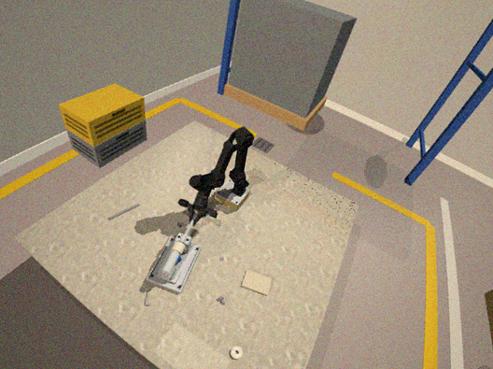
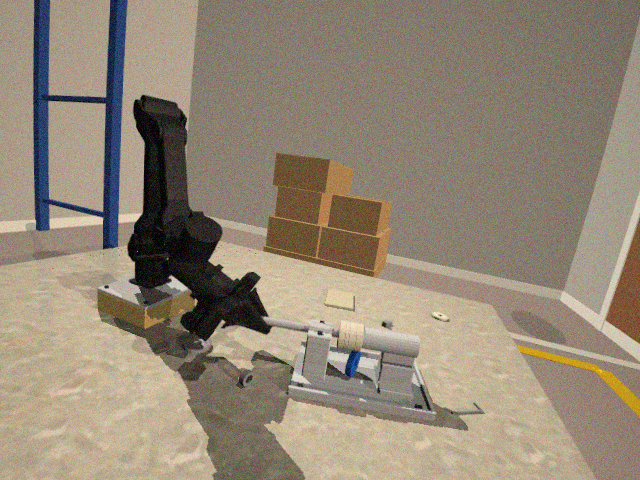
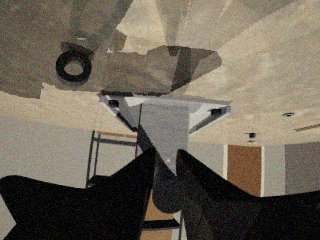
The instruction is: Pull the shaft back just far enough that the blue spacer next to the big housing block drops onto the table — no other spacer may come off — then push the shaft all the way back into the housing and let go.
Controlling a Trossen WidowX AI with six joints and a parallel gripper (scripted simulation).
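The grey shaft is 7 cm ahead of my gripper tip, 2 cm to the left of it and 2 cm above it. Also, from my gripper tip: blue spacer: 15 cm ahead, 4 cm to the left, 3 cm below; grey washer: 13 cm behind, 2 cm to the right, 6 cm below; nut: 7 cm to the right, 5 cm below.
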